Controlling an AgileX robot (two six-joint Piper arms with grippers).
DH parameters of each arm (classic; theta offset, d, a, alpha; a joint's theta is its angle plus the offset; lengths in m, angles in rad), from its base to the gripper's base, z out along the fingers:
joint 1: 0 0.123 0 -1.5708
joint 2: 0.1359 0 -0.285 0
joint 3: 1.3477 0 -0.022 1.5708
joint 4: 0 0.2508 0 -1.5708
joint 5: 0 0 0.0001 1.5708
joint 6: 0 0.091 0 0
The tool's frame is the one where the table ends.
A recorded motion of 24 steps. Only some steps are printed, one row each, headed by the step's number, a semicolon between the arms.
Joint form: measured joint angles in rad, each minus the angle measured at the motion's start. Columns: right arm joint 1, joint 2, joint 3, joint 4, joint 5, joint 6; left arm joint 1, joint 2, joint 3, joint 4, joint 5, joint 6.
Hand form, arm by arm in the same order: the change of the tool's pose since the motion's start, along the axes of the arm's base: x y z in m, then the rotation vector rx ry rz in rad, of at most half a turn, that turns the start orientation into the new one. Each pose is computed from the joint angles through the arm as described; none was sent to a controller.
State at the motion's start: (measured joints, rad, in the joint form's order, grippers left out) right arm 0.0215 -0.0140 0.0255 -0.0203 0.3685 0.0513; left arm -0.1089 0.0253 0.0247 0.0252 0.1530 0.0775
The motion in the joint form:
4: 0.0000 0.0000 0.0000 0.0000 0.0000 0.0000; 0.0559 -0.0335 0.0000 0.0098 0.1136 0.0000
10: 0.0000 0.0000 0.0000 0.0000 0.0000 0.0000; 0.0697 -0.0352 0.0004 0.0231 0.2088 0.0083
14: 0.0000 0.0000 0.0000 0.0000 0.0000 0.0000; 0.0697 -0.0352 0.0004 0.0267 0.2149 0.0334
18: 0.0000 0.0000 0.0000 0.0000 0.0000 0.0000; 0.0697 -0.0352 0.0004 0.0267 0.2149 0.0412
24: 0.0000 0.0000 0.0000 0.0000 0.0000 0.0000; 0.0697 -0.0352 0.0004 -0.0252 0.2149 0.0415
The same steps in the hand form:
4: 0.0000 0.0000 0.0000 0.0000 0.0000 0.0000; -0.0034 0.0040 -0.0083 0.0160 0.0790 0.0598
10: 0.0000 0.0000 0.0000 0.0000 0.0000 0.0000; -0.0055 0.0055 -0.0167 0.0435 0.1712 0.0768
14: 0.0000 0.0000 0.0000 0.0000 0.0000 0.0000; -0.0057 0.0057 -0.0172 0.0720 0.1755 0.0724
18: 0.0000 0.0000 0.0000 0.0000 0.0000 0.0000; -0.0057 0.0057 -0.0172 0.0797 0.1750 0.0708
24: 0.0000 0.0000 0.0000 0.0000 0.0000 0.0000; -0.0058 0.0040 -0.0173 0.0288 0.1786 0.0623

